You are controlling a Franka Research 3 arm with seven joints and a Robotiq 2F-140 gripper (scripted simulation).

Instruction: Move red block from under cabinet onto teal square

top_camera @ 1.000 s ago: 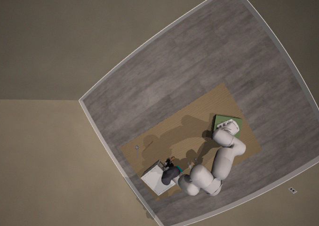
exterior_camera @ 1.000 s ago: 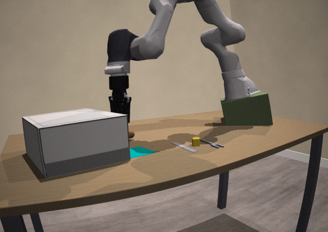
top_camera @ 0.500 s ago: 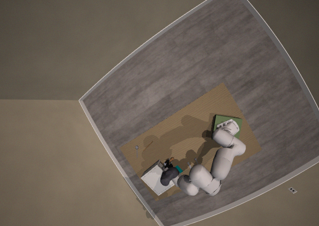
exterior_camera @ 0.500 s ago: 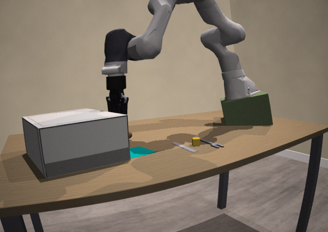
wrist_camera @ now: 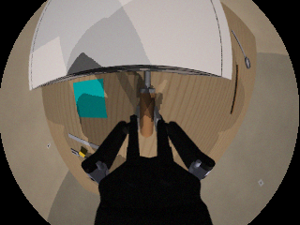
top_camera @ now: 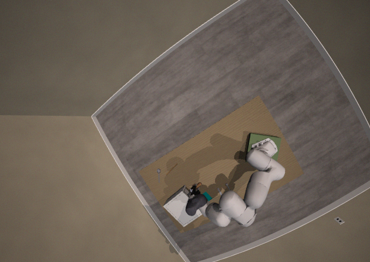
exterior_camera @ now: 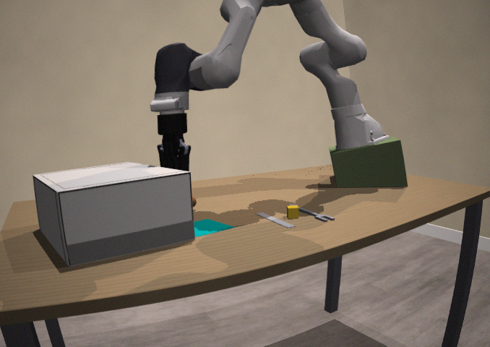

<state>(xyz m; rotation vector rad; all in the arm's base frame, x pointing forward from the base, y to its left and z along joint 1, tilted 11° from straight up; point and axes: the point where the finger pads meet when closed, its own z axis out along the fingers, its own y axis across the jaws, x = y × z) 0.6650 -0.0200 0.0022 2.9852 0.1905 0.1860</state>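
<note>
The teal square lies 1 cm ahead of my hand, 16 cm to the left of it and 4 cm below it. From my hand the other things lie so: hooked tool (12 cm ahead, 5 cm to the left, 2 cm below); then red block (20 cm ahead, 14 cm to the left, 2 cm below); then flat metal strip (15 cm behind, 21 cm to the left, 4 cm below).
</note>
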